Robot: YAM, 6 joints.
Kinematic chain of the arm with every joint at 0, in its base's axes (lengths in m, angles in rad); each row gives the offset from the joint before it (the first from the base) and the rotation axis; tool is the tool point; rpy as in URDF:
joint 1: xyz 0 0 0.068 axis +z
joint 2: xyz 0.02 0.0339 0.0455 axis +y
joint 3: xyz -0.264 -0.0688 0 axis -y
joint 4: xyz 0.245 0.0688 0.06 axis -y
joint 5: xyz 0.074 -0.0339 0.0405 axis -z
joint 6: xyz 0.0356 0 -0.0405 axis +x
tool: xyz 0 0 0 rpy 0 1.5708 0
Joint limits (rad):
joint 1: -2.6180..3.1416
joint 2: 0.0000..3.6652
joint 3: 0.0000..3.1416
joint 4: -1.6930..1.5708
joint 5: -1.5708..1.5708
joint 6: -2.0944..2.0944
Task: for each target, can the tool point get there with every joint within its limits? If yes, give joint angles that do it. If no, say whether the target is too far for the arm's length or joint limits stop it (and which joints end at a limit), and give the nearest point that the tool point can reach.
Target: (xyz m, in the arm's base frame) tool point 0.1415 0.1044 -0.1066
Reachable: yes | joints 0.6510 2.8875 1.0934 -1.0291 0.0760 0.6066
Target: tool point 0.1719 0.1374 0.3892
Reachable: yes | joints 0.5952 0.9689 0.8012 0.5560 -0.5088 -0.1498
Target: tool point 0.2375 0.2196 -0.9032
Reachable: no: too far | nearest point 0.2049 0.1895 -0.3791 | short by 0.526 m
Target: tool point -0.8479 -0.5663 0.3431
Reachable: no: too far | nearest point -0.5239 -0.3499 0.2536 | short by 0.400 m
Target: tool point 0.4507 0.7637 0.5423
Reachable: no: too far | nearest point 0.2953 0.5003 0.3910 | short by 0.341 m
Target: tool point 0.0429 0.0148 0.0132
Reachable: yes | joints -0.1892 2.7319 0.4143 -0.9736 -0.6863 -1.5618
